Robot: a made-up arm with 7 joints. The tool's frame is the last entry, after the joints.
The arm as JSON. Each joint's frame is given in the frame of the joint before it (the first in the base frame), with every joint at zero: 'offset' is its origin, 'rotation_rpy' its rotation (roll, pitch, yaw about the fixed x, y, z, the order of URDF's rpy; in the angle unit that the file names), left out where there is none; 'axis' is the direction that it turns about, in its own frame. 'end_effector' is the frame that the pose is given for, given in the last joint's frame.
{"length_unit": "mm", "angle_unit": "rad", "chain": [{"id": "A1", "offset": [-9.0, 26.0, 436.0], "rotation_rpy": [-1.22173, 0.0, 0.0], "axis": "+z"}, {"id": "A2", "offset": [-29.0, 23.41, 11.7], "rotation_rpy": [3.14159, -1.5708, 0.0], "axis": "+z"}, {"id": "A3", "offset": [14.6, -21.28, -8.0], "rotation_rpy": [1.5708, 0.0, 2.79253], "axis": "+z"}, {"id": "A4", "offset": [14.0, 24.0, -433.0], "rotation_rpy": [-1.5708, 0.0, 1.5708], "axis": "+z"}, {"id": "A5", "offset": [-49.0, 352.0, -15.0], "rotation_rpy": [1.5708, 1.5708, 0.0], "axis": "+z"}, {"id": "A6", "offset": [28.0, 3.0, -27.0], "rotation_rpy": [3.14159, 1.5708, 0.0], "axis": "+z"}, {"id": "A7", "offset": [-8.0, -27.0, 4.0], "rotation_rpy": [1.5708, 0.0, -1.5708], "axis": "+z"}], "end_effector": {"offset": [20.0, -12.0, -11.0], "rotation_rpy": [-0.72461, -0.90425, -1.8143]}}
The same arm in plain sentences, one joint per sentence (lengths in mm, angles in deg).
The arm has seven revolute joints in a row. What follows holds with every joint at zero, and every direction is one of the base frame's.
The first joint lies 9.0 mm along -x and 26.0 mm along +y and 436.0 mm along +z from the base frame's origin and rotates about the direction (0, 0.9397, 0.342).
The second joint lies 29.0 mm along -x and 19.0 mm along +y and 18.0 mm along -z from the first joint and rotates about +x.
The third joint lies 8.0 mm along -x and 21.0 mm along +y and 15.0 mm along -z from the second joint and rotates about +z.
The fourth joint lies 24.0 mm along +x and 14.0 mm along -y and 433.0 mm along -z from the third joint and rotates about +y.
The fifth joint lies 49.0 mm along -x and 15.0 mm along -y and 352.0 mm along -z from the fourth joint and rotates about +z.
The sixth joint lies 3.0 mm along +x and 28.0 mm along -y and 27.0 mm along -z from the fifth joint and rotates about +y.
The seventh joint lies 27.0 mm along +x and 4.0 mm along +y and 8.0 mm along +z from the sixth joint and rotates about +z.
The tool frame, which is the frame that the pose is given for, lies 20.0 mm along +x and 12.0 mm along -y and 11.0 mm along -z from the seventh joint; its axes are the base frame's turned by roll -41.52, pitch -51.81 and yaw -103.95 deg (as in URDF: about the fixed x, then y, then z).

